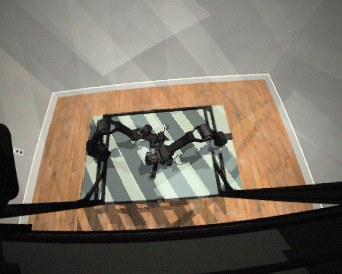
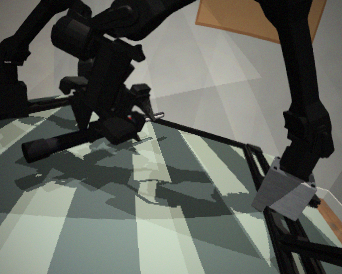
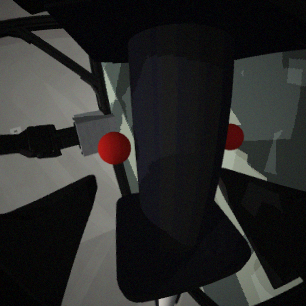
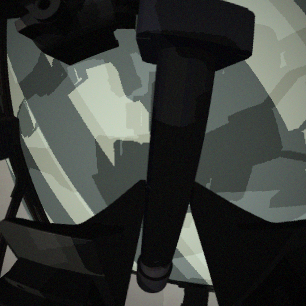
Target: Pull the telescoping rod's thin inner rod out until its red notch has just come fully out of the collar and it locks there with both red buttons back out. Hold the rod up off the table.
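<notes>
The telescoping rod's dark outer tube (image 1: 153, 172) (image 2: 56, 142) (image 4: 177, 136) is held up off the striped table top. My right gripper (image 1: 157, 163) (image 4: 166, 186) is shut on this tube, near its capped end. The wide collar (image 3: 179, 136) (image 4: 194, 27) carries two red buttons (image 3: 114, 147) (image 3: 234, 136), both standing out. My left gripper (image 1: 162, 138) (image 2: 141, 119) (image 3: 157, 177) is open, with one finger on each side of the collar and clear of the buttons. The thin silver inner rod (image 1: 165, 128) (image 2: 157, 115) sticks out a short way beyond the collar. I see no red notch.
A black frame (image 1: 208, 114) (image 2: 251, 148) runs around the table top. A grey block (image 1: 215, 147) (image 2: 281, 190) (image 3: 91, 133) sits on the right arm near its base. Wooden floor (image 1: 259, 122) surrounds the table.
</notes>
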